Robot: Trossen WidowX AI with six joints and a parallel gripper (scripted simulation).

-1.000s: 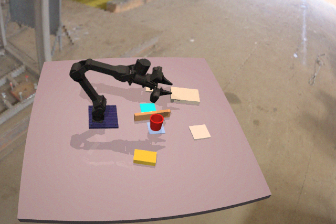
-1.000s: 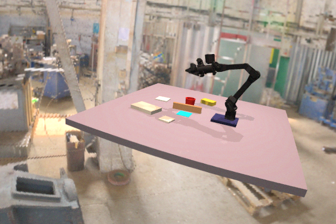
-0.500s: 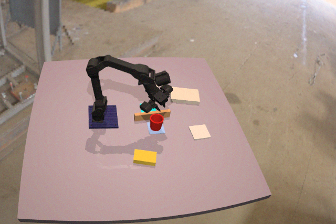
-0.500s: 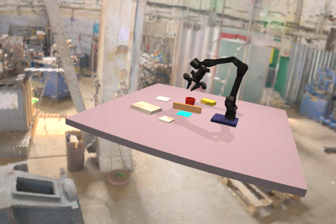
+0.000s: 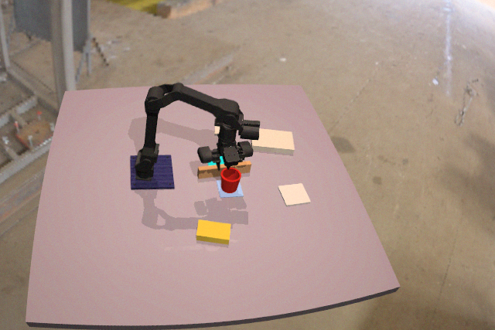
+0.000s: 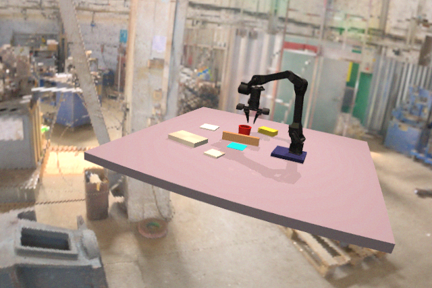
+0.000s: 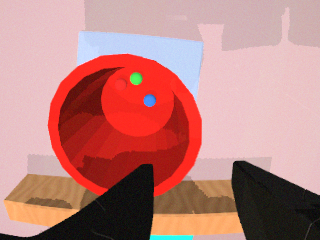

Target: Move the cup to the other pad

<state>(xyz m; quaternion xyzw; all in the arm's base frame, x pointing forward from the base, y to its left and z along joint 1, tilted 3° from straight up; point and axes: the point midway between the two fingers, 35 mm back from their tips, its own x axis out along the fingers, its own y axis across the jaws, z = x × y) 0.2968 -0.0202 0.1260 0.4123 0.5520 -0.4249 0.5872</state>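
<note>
My gripper tip is 3 cm short of the red cup and 6 cm above it. Round my gripper tip: wooden bar: 1 cm ahead, 8 cm to the left, 9 cm below; blue marble: 2 cm ahead, 8 cm below; green marble: 4 cm ahead, 1 cm to the right, 8 cm below.
</note>
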